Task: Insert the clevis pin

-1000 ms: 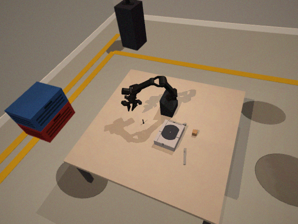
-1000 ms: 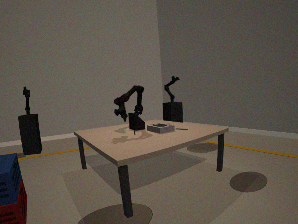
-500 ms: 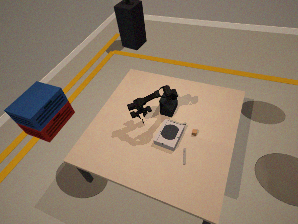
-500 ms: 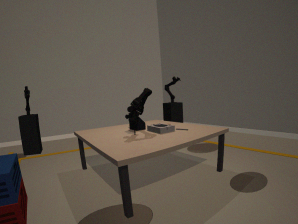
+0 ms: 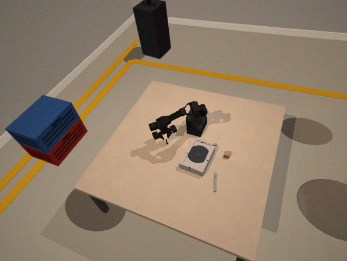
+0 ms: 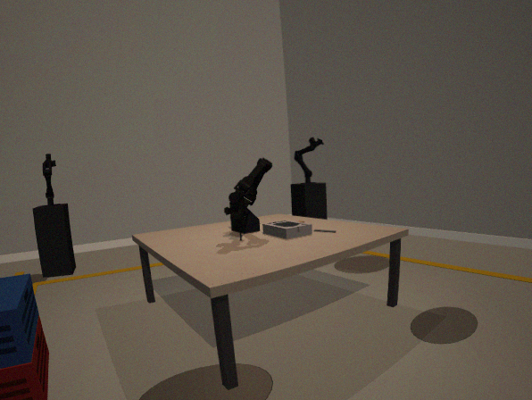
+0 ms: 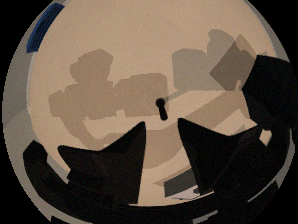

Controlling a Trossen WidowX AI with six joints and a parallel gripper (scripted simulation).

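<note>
My gripper tip is 40 mm above the clevis pin. The rest, counted from my gripper tip: tiny grey piece: 350 mm to the left, 160 mm behind, 60 mm below; then wide flat disc: 290 mm to the left, 10 mm below; then steel tray: 290 mm to the left, 20 mm below, 20 mm ahead.
</note>
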